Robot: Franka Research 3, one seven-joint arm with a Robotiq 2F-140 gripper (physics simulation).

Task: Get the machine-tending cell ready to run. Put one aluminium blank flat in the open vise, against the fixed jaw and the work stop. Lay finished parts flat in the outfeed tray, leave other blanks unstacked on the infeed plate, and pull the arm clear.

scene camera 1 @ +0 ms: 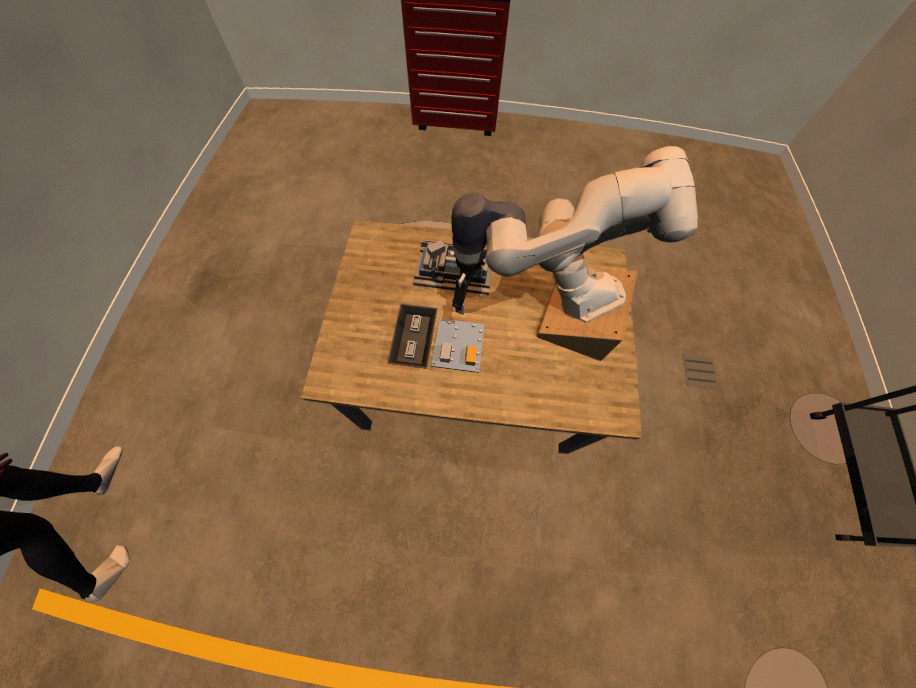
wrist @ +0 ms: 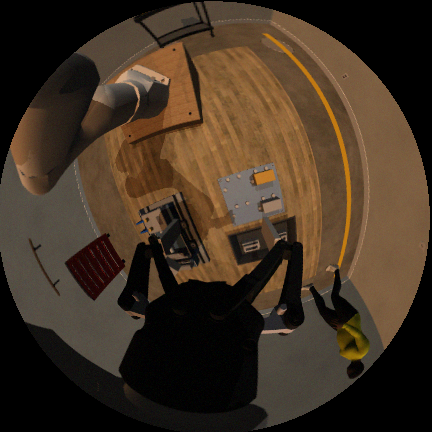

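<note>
My gripper (scene camera 1: 460, 296) (wrist: 219, 224) is open and empty, pointing down above the table between the vise and the tray. The vise (scene camera 1: 453, 279) (wrist: 154, 220) stands at the back left of the table; a finger and the arm partly hide it, and I cannot tell what lies between its jaws. In the dark outfeed tray (scene camera 1: 413, 335) (wrist: 239, 256) lie two finished parts, one (scene camera 1: 416, 322) (wrist: 282, 236) partly behind a finger in the wrist view, the other (scene camera 1: 410, 348) (wrist: 250, 245) flat. A silver blank (scene camera 1: 445, 351) (wrist: 271, 205) and an orange block (scene camera 1: 470, 355) (wrist: 264, 177) sit apart on the infeed plate (scene camera 1: 459, 342) (wrist: 240, 192).
The arm's wooden base board (scene camera 1: 551, 318) (wrist: 185, 90) stands on the right of the table. A red drawer cabinet (scene camera 1: 455, 66) (wrist: 95, 265) is behind the table. A person (scene camera 1: 44, 485) (wrist: 352, 340) is on the left, away from the table. Small pegs rise from the infeed plate.
</note>
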